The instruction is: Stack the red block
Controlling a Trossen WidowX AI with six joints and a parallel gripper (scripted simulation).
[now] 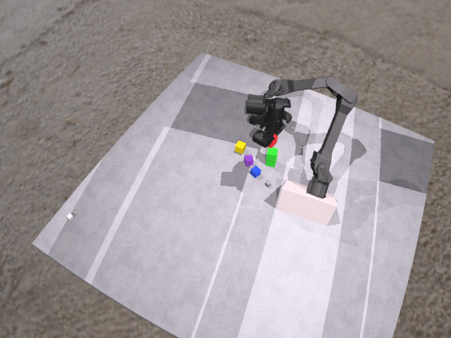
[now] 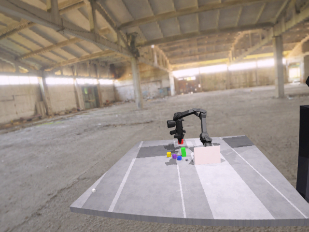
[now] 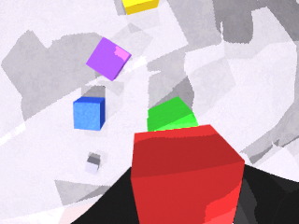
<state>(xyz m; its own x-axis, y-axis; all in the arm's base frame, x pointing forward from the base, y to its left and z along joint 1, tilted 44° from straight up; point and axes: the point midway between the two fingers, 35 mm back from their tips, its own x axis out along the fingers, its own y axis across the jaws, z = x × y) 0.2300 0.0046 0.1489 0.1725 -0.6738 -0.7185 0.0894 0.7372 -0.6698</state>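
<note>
My gripper tip is 1 cm short of the blue block, 7 cm to the right of it and 11 cm above it. Also, from my gripper tip: small grey cube 6 cm behind, 9 cm to the left, 12 cm below; purple block 6 cm ahead, 4 cm to the left, 11 cm below; red block 1 cm above.
</note>
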